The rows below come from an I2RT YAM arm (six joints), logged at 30 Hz.
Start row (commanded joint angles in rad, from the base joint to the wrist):
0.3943, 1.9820, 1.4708, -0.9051, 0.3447, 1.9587
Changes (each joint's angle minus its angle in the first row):
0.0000, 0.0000, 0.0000, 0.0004, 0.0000, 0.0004
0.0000, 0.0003, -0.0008, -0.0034, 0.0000, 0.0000
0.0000, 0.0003, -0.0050, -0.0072, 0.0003, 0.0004
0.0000, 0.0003, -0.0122, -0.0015, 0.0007, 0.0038
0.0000, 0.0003, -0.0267, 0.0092, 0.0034, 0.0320
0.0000, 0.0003, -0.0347, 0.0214, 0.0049, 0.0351
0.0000, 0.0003, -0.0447, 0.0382, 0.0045, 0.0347
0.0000, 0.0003, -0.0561, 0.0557, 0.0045, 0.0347
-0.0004, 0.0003, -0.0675, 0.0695, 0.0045, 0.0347
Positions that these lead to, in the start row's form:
0.3943, 1.9820, 1.4708, -0.9047, 0.3447, 1.9591
0.3943, 1.9823, 1.4700, -0.9085, 0.3447, 1.9587
0.3943, 1.9823, 1.4658, -0.9123, 0.3450, 1.9591
0.3943, 1.9823, 1.4586, -0.9066, 0.3454, 1.9625
0.3943, 1.9823, 1.4441, -0.8959, 0.3481, 1.9907
0.3943, 1.9823, 1.4361, -0.8837, 0.3496, 1.9938
0.3943, 1.9823, 1.4261, -0.8669, 0.3492, 1.9934
0.3943, 1.9823, 1.4147, -0.8494, 0.3492, 1.9934
0.3939, 1.9823, 1.4033, -0.8356, 0.3492, 1.9934

